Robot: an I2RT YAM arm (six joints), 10 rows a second.
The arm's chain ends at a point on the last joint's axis. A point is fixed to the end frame.
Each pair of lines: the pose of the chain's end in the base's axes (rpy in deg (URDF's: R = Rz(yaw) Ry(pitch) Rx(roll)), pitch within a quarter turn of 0, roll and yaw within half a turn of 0; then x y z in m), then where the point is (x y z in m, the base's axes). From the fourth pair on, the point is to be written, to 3 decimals.
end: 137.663 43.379 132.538 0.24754 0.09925 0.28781
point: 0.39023 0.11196 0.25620
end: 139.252 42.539 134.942 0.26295 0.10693 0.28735
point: 0.40448 0.12280 0.25217
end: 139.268 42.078 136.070 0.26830 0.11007 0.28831
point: 0.40928 0.12889 0.25239
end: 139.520 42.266 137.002 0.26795 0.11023 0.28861
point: 0.409 0.131 0.253
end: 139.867 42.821 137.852 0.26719 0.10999 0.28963
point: 0.408 0.132 0.254
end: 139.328 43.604 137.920 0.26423 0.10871 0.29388
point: 0.405 0.131 0.260
